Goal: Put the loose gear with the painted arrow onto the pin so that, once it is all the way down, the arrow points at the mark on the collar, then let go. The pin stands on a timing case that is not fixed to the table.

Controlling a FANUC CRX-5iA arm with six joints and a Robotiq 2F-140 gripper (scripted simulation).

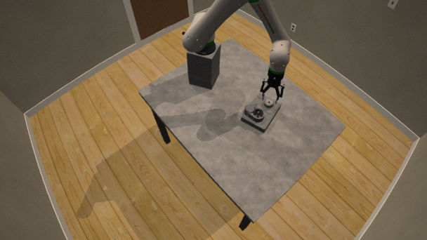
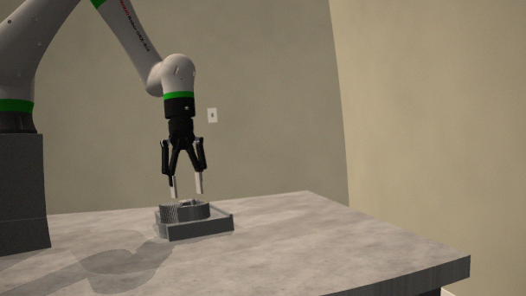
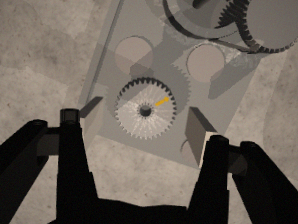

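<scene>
My hand is 5 cm above the loose gear.
</scene>
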